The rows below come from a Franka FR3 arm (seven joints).
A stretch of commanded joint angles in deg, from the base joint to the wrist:
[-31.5, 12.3, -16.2, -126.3, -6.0, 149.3, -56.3]
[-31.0, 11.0, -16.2, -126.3, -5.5, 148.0, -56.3]
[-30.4, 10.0, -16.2, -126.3, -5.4, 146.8, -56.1]
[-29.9, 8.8, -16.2, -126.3, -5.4, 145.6, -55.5]
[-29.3, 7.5, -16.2, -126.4, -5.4, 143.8, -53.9]
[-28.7, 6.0, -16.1, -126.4, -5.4, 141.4, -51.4]
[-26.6, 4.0, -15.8, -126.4, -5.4, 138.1, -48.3]
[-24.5, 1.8, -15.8, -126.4, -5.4, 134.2, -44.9]
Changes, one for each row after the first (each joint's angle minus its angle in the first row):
[0.5, -1.3, 0.0, 0.0, 0.5, -1.3, 0.0]
[1.1, -2.3, 0.0, 0.0, 0.6, -2.5, 0.2]
[1.6, -3.5, 0.0, 0.0, 0.6, -3.7, 0.8]
[2.2, -4.8, 0.0, -0.1, 0.6, -5.5, 2.4]
[2.8, -6.3, 0.1, -0.1, 0.6, -7.9, 4.9]
[4.9, -8.3, 0.4, -0.1, 0.6, -11.2, 8.0]
[7.0, -10.5, 0.4, -0.1, 0.6, -15.1, 11.4]

